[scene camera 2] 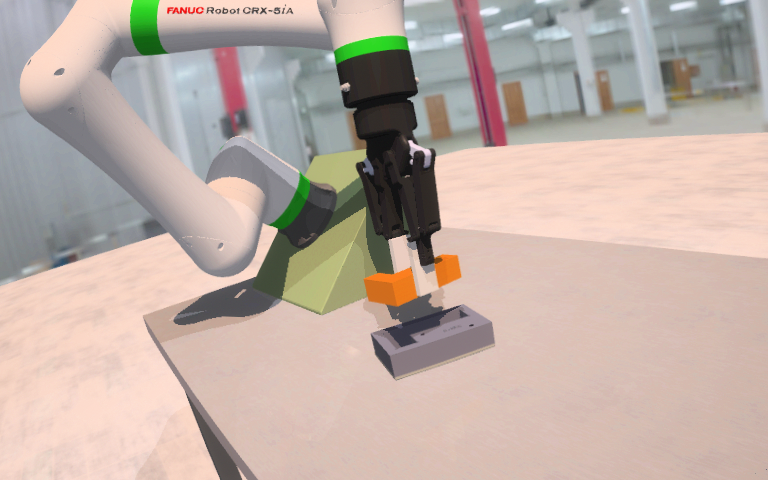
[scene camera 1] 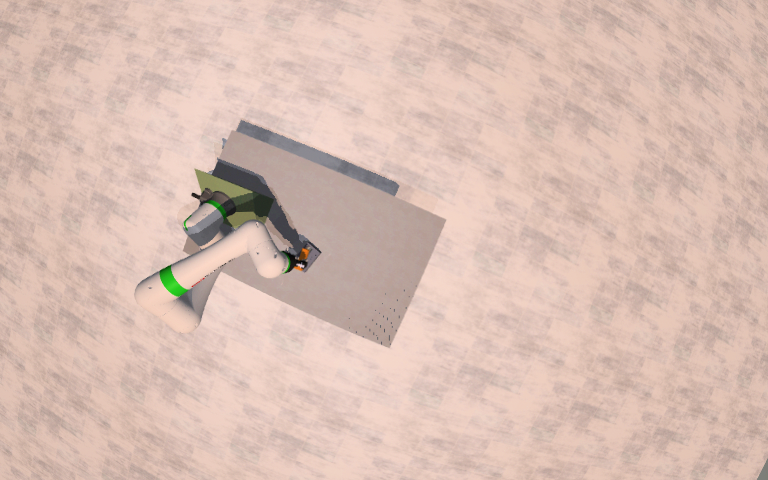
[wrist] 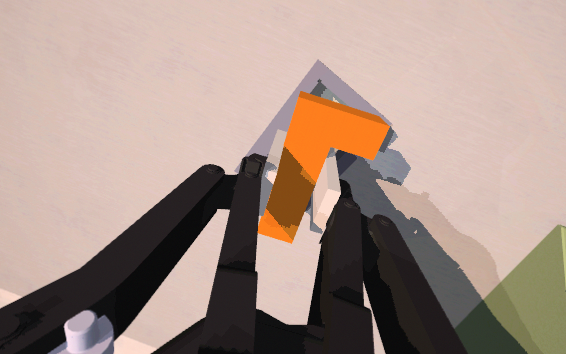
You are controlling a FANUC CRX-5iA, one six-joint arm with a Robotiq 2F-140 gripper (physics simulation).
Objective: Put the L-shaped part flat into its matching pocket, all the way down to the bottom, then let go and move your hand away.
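Pixels of known places: gripper, fingertip midpoint: [scene camera 2: 418, 291] [scene camera 1: 303, 260] [wrist: 300, 155]; arm's base, link origin: [scene camera 2: 314, 216] [scene camera 1: 224, 202].
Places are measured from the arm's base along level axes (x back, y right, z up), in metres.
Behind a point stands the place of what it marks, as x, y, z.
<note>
The orange L-shaped part [scene camera 1: 304, 254] @(-0.507, 0.066, -0.019) [scene camera 2: 390, 289] @(-0.517, 0.150, -0.026) [wrist: 317, 127] @(-0.505, 0.136, -0.018) is held in the air above the grey block [scene camera 2: 444, 353] @(-0.541, 0.106, -0.125) [wrist: 285, 117] @(-0.530, 0.114, -0.104). A gap shows between them in scene camera 2. My gripper [scene camera 2: 414, 277] @(-0.506, 0.104, -0.047) [wrist: 300, 155] @(-0.506, 0.104, -0.047) is shut on the part's long leg, with a pale fingertip on each side. In the wrist view the part's edges look turned relative to the block's edges. The block's L-shaped pocket [scene camera 2: 403, 335] @(-0.459, 0.112, -0.117) opens upward below the part; one corner of it shows past the part in the wrist view, and the rest is hidden there.
The block stands on the table [scene camera 1: 368, 243] @(-0.774, -0.112, -0.139) [scene camera 2: 594, 362] @(-0.703, 0.010, -0.140). A green wedge-shaped stand [scene camera 1: 205, 180] @(0.098, -0.070, 0.079) [scene camera 2: 339, 283] @(-0.197, 0.067, -0.096) [wrist: 537, 285] @(-0.196, 0.051, -0.106) is under the arm's base, behind and left of the block in scene camera 2. A long dark grey bar [scene camera 1: 317, 153] runs along one table edge.
</note>
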